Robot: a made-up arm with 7 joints.
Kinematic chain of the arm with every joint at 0, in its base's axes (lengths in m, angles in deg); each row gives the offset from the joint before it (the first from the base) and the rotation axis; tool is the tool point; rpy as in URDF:
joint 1: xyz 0 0 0.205 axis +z
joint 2: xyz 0 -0.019 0.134 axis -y
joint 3: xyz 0 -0.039 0.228 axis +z
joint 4: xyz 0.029 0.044 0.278 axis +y
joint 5: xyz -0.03 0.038 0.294 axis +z
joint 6: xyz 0 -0.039 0.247 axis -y
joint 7: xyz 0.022 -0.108 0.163 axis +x
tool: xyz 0 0 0 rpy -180 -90 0
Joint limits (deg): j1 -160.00..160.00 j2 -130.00..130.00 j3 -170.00..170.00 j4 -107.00..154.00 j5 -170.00..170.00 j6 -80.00..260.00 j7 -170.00..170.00
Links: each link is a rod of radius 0.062 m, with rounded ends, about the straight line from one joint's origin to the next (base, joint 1, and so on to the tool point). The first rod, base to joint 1, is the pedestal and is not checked.
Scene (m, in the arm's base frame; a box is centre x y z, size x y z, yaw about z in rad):
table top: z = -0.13
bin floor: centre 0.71 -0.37 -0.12 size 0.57 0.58 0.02 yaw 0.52
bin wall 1: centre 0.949 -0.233 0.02 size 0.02 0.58 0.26 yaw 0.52
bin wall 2: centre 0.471 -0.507 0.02 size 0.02 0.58 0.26 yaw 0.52
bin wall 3: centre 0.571 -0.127 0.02 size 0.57 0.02 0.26 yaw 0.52
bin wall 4: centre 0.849 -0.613 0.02 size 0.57 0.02 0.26 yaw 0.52
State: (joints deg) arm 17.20 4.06 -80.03 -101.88 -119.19 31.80 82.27
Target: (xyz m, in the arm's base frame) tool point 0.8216 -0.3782 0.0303
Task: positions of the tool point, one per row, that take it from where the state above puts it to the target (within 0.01 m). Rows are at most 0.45 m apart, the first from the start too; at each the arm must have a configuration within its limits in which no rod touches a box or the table.
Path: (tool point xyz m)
1: 0.2771 0.5884 0.6276
2: 0.6254 0.3893 0.5870
3: 0.8304 0.0332 0.4755
4: 0.8216 -0.3781 0.3207
5: 0.8318 -0.3850 0.1783
6: 0.8216 -0.3782 0.0303

